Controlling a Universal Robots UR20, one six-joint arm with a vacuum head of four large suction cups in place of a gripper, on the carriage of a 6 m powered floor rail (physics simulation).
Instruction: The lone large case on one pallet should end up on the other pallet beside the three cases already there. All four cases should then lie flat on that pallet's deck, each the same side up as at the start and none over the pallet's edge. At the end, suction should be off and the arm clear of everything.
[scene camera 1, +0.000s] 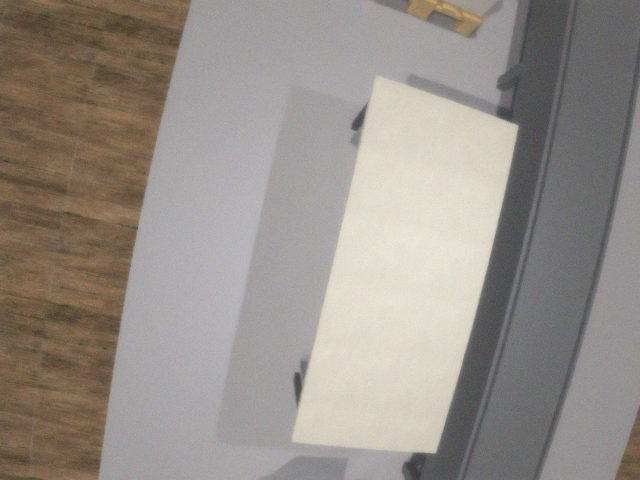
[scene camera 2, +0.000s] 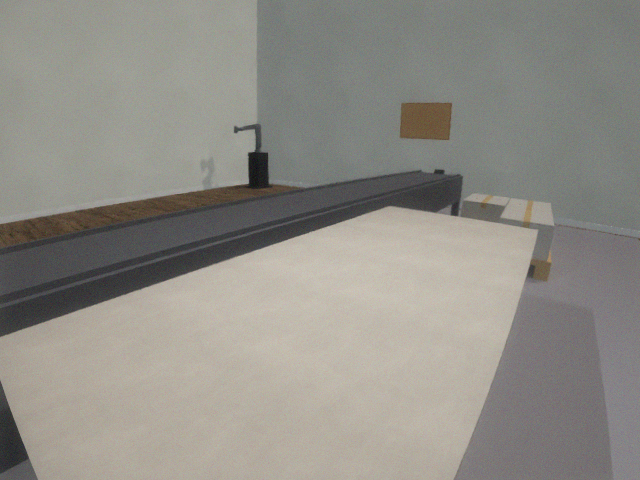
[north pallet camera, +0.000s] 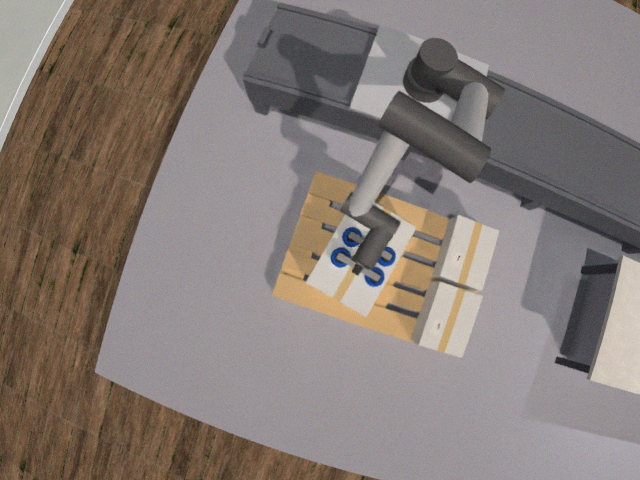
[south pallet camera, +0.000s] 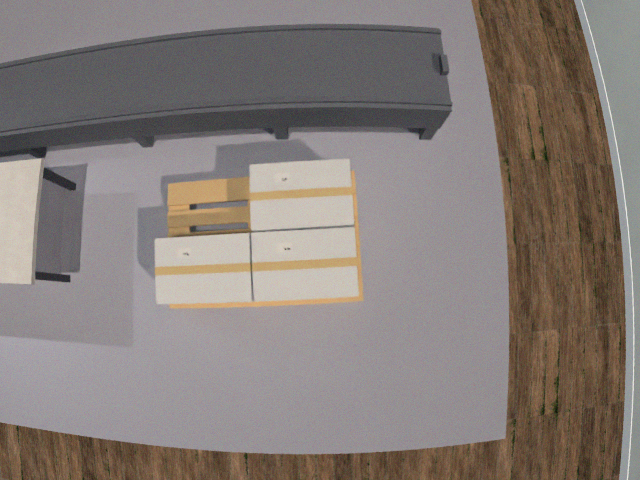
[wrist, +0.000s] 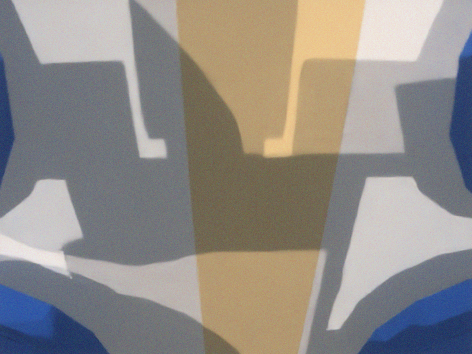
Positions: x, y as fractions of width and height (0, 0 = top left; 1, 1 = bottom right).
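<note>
My suction head (wrist: 0.92, 0.90) is visible at the wrist; a pallet (north pallet camera: 0.48, 0.50) and a pallet (south pallet camera: 0.28, 0.41) are visible too.
</note>
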